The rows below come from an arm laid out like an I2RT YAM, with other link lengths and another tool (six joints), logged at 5 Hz.
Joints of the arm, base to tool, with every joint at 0 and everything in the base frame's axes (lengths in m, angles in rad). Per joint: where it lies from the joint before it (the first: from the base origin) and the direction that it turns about. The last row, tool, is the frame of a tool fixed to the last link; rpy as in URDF.
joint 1: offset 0 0 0.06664 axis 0 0 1
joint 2: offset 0.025 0.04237 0.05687 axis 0 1 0
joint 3: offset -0.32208 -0.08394 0 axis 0 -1 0
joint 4: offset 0.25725 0.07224 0.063 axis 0 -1 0
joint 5: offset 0.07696 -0.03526 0.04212 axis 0 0 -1
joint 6: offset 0.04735 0 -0.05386 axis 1 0 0
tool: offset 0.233 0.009 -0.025 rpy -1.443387 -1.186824 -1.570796
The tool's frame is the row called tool.
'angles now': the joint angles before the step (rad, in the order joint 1, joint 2, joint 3, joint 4, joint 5, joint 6). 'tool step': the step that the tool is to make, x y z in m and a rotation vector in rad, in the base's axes. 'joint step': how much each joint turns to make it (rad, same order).
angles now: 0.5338 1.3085 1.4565 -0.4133 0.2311 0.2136
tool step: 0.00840 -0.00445 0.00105 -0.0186 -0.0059 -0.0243
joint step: 0.0000 0.0211 0.0193 0.0004 0.0284 -0.0123
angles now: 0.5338 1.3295 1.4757 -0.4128 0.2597 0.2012
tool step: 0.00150 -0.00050 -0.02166 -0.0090 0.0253 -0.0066
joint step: 0.0000 0.0005 -0.0504 0.0228 0.0049 0.0070
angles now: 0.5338 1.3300 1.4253 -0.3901 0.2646 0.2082
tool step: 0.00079 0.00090 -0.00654 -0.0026 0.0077 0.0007
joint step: 0.0001 0.0026 -0.0134 0.0077 -0.0011 0.0015
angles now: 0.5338 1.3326 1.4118 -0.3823 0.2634 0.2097
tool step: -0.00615 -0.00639 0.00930 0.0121 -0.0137 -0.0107
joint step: 0.0001 -0.0264 -0.0028 -0.0074 0.0093 0.0067
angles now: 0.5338 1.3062 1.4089 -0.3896 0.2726 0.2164
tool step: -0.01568 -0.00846 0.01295 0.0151 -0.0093 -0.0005
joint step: 0.0001 -0.0478 0.0042 -0.0386 -0.0017 0.0084
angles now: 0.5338 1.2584 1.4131 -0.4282 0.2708 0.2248
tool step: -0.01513 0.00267 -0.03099 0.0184 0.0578 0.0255
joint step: -0.0050 -0.0377 -0.0811 -0.0058 -0.0424 0.0353
